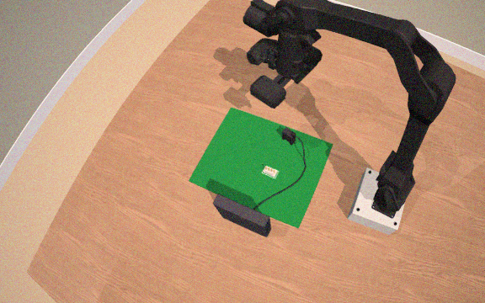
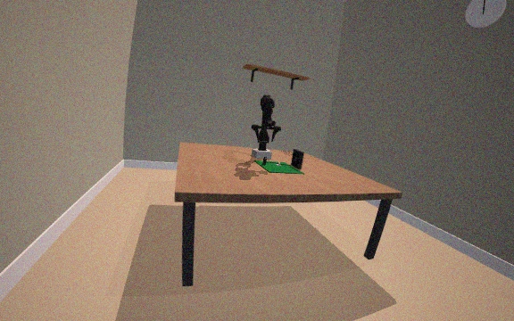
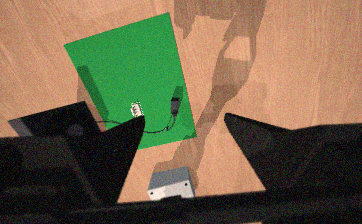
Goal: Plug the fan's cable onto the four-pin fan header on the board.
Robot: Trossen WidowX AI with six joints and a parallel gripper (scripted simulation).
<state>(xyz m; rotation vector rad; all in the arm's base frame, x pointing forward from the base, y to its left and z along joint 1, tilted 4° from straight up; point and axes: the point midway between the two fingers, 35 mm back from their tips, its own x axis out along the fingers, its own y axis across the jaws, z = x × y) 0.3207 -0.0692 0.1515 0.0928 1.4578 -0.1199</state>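
My gripper tip is now 20 mm past the black plug, 20 mm to the right of it and 140 mm above it. The rest, counted from my gripper tip: green board: 10 mm ahead, 110 mm to the left, 180 mm below; white four-pin header: 20 mm behind, 120 mm to the left, 160 mm below; fan: 40 mm behind, 260 mm to the left, 100 mm below.
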